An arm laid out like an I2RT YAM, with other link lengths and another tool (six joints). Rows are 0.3 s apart.
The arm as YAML. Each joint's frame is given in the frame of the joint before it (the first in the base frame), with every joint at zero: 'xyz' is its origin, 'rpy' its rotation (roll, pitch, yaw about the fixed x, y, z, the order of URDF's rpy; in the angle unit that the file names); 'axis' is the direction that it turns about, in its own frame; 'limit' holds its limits. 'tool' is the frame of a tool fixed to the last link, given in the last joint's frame.
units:
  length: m
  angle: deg
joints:
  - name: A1
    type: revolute
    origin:
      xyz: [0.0, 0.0, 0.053]
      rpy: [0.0, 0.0, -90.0]
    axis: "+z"
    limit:
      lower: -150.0
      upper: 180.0
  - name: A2
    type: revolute
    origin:
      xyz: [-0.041, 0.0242, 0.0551]
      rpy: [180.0, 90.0, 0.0]
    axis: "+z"
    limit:
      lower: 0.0
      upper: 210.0
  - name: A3
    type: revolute
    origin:
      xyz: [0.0, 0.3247, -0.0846]
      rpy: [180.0, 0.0, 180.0]
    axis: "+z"
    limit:
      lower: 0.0
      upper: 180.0
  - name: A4
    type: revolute
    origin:
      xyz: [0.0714, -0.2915, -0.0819]
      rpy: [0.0, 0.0, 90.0]
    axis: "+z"
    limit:
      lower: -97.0
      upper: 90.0
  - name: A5
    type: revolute
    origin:
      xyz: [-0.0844, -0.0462, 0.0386]
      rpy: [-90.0, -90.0, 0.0]
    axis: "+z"
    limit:
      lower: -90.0
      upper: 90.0
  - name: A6
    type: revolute
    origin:
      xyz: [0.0, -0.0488, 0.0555]
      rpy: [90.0, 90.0, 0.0]
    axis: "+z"
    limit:
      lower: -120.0
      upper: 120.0
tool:
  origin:
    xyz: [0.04, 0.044, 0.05]
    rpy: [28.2, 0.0, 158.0]
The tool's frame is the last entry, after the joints.
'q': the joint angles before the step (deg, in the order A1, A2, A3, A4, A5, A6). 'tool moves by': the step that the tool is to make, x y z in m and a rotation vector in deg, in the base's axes. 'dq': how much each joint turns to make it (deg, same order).
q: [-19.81, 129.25, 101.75, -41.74, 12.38, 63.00]
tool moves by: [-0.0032, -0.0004, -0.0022, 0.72, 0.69, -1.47]
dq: [-0.20, 0.45, 0.57, -1.30, 0.02, 1.37]
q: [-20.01, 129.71, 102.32, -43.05, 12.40, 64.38]
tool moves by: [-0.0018, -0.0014, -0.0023, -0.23, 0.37, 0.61]
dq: [-0.16, -0.15, -0.79, 0.55, 0.07, -0.86]
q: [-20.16, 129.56, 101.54, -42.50, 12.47, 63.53]
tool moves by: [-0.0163, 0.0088, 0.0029, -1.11, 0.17, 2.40]
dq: [0.43, -4.25, -6.92, 3.39, 0.37, -2.28]
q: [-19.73, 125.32, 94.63, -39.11, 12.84, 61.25]
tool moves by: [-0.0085, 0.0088, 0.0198, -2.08, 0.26, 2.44]
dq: [0.89, -3.75, -2.78, 0.00, 1.37, -2.23]
